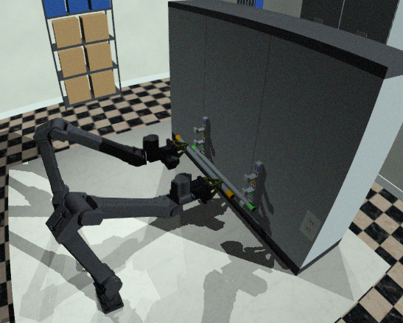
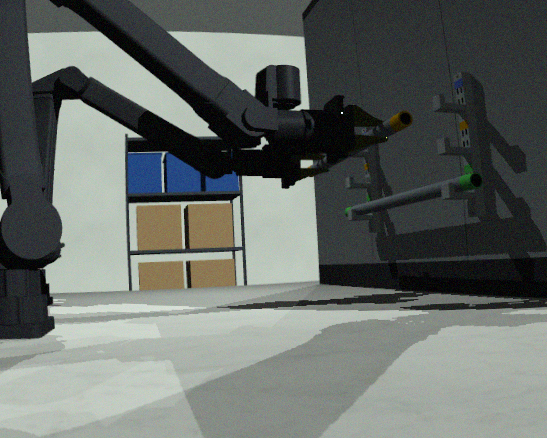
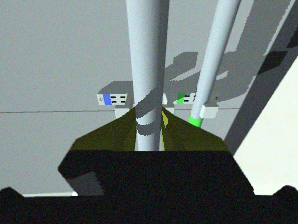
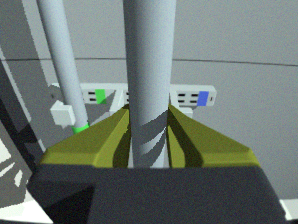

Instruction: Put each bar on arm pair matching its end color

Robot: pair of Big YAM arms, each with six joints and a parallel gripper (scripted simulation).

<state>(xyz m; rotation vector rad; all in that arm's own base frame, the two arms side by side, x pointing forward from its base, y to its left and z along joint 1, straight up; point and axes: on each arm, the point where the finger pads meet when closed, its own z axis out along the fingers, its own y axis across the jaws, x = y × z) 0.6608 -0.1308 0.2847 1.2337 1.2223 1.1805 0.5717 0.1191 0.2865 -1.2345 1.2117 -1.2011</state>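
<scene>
Right now my left hand is 15 cm to the left of the orange-ended bar and 3 cm past it. Also, from my left hand: green-ended bar (17 cm to the right, 10 cm below, 7 cm ahead); grey cabinet wall (27 cm ahead, 17 cm above, 15 cm to the right); wall outlet (68 cm to the right, 4 cm ahead, 2 cm above).
</scene>
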